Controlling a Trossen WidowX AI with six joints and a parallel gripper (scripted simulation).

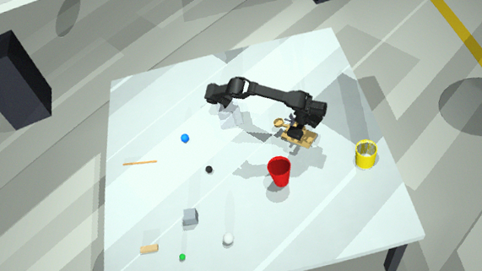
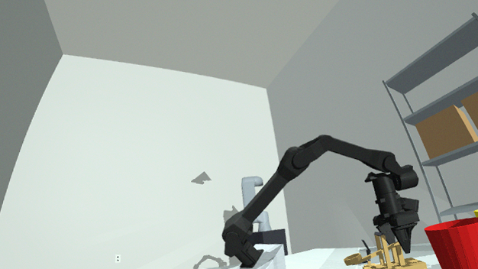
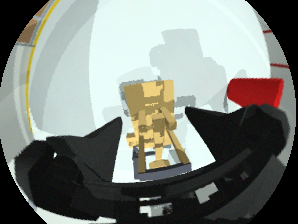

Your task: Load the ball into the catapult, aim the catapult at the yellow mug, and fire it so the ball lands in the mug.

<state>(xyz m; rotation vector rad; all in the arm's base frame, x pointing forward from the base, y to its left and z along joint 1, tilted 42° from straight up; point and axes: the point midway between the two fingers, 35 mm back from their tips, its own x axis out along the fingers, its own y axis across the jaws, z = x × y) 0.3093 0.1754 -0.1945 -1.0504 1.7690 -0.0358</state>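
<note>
The black ball lies 20 mm behind my gripper tip, 450 mm to the right of it and 30 mm below it. The rest, counted from my gripper tip: yellow mug: 220 mm ahead, 190 mm to the left, 20 mm below; then wooden catapult: 70 mm behind, 40 mm to the right; then red cup: 160 mm ahead, 170 mm to the right, 20 mm below.
</note>
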